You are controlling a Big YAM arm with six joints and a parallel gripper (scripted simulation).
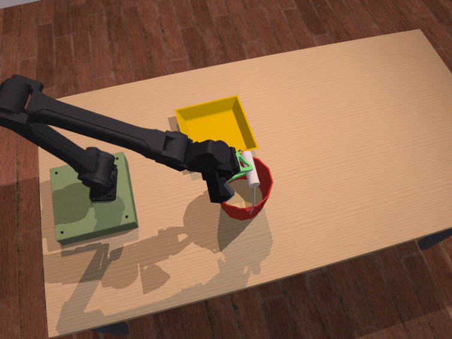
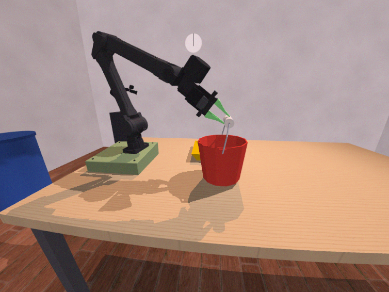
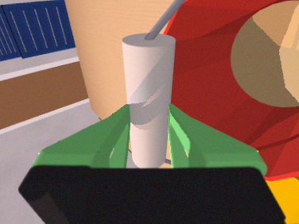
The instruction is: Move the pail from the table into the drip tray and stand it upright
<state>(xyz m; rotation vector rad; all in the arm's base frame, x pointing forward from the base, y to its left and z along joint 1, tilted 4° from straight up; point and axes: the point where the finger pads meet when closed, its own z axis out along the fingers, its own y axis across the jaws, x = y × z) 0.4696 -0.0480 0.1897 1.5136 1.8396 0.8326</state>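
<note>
Now: the red pail 10 cm below my hand. From my hand the other things lie so: yellow drip tray: 8 cm behind, 28 cm to the left, 24 cm below.
</note>
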